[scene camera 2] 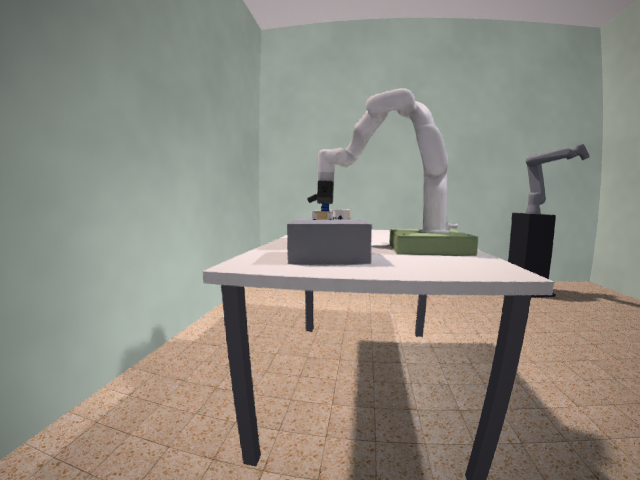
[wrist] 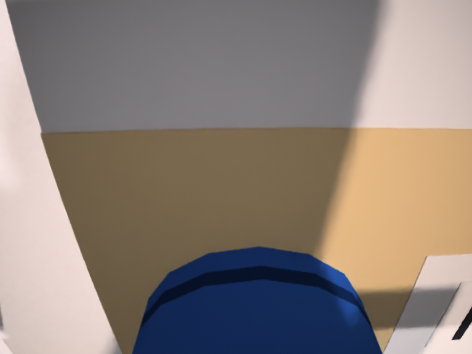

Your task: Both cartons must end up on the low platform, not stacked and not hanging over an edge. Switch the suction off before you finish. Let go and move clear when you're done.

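Where they show: hand, its tool point: (scene camera 2: 325,214) (wrist: 254,269); arm's base, origin of its link: (scene camera 2: 434,232).
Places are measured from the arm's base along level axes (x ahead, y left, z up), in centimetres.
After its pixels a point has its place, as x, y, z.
My suction cup (scene camera 2: 324,208) (wrist: 257,312) is blue, points down and is pressed on a tan and white carton (scene camera 2: 321,215) {47.9, -11.6, 5.7} (wrist: 200,190), which it holds. In the wrist view the carton's tan face has a white label at the lower right. A second, white carton (scene camera 2: 342,213) {38.7, -27.3, 6.1} with dark marks is just right of the held one in the scene view. The grey block in front hides what is under both cartons, so I cannot tell whether either rests on the low platform. Any gap under the held carton is hidden too.
The tall grey block (scene camera 2: 329,242) {41.4, 31.9, -0.3} stands on the white table (scene camera 2: 377,283) {28.7, 48.0, -7.7} in front of the cartons. A low green box-like piece (scene camera 2: 435,244) {4.3, 15.4, -2.9} is at the right, by my arm's base. Another arm on a black pedestal (scene camera 2: 530,248) stands beyond the table.
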